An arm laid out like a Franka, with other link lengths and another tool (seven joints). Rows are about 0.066 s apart.
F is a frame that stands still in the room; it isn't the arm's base.
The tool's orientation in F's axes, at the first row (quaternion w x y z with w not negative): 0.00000 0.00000 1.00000 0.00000
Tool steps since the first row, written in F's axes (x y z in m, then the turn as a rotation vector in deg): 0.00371 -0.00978 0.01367 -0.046 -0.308 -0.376; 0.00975 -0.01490 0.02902 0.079 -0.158 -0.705; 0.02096 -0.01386 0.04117 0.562 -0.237 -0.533; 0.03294 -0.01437 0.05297 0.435 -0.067 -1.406; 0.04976 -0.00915 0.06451 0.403 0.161 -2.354; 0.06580 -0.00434 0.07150 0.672 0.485 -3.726; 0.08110 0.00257 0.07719 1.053 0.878 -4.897; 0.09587 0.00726 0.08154 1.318 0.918 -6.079; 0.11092 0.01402 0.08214 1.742 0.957 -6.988; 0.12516 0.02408 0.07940 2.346 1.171 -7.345; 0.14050 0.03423 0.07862 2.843 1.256 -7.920
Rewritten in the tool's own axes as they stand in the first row. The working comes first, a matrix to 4 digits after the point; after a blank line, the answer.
The tool's axes in the first row as the columns of a matrix, in F's axes (used below as rounded here):
-1.0000 0.0000 0.0000
0.0000 1.0000 0.0000
0.0000 0.0000 -1.0000

-0.00371 -0.00978 -0.01367 0.046 -0.308 0.376; -0.00975 -0.01490 -0.02902 -0.079 -0.158 0.705; -0.02096 -0.01386 -0.04117 -0.562 -0.237 0.533; -0.03294 -0.01437 -0.05297 -0.435 -0.067 1.406; -0.04976 -0.00915 -0.06451 -0.403 0.161 2.354; -0.06580 -0.00434 -0.07150 -0.672 0.485 3.726; -0.08110 0.00257 -0.07719 -1.053 0.878 4.897; -0.09587 0.00726 -0.08154 -1.318 0.918 6.079; -0.11092 0.01402 -0.08214 -1.742 0.957 6.988; -0.12516 0.02408 -0.07940 -2.346 1.171 7.345; -0.14050 0.03423 -0.07862 -2.843 1.256 7.920
